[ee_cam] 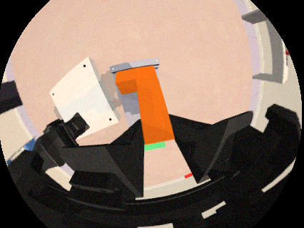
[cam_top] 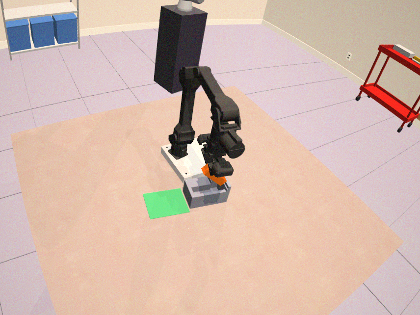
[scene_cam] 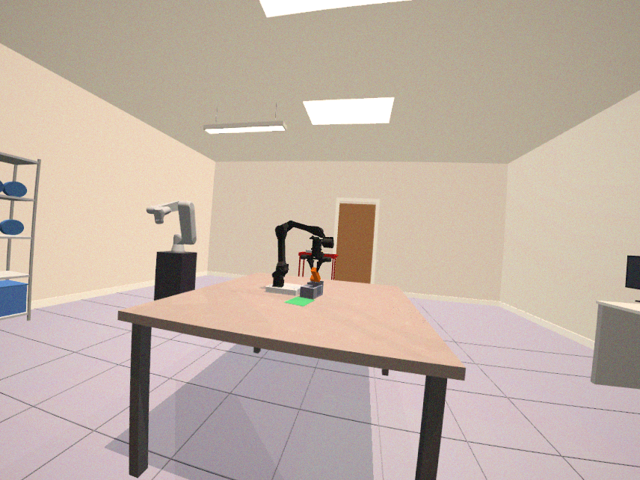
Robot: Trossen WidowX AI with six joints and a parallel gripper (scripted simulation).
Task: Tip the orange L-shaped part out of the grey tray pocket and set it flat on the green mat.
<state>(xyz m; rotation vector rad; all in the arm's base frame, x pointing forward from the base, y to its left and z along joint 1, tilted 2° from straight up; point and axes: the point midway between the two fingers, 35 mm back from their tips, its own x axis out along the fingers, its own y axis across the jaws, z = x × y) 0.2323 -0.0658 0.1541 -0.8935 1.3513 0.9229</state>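
Now: the green mat 17 cm below my gripper tip, 13 cm to the right of it and 7 cm behind it. Also, from my gripper tip: orange L-shaped part (3 cm to the left, 3 cm below).
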